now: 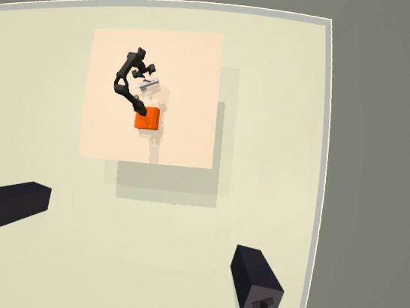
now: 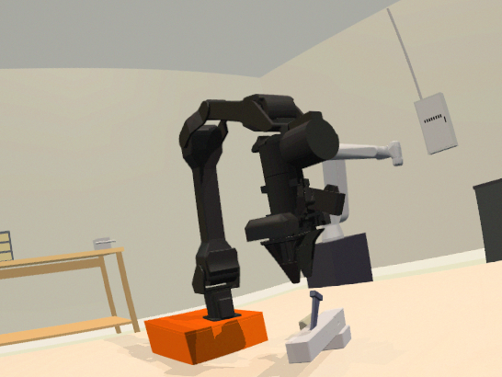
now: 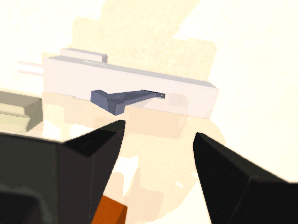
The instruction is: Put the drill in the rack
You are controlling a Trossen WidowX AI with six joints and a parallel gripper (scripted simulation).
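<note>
My gripper tip is 10 cm above the drill, 8 cm to the right of it and 5 cm past it. Also, from my gripper tip: blue key 6 cm below, 2 cm to the left, 2 cm behind; rack 18 cm behind, 13 cm below, 12 cm to the left.
</note>
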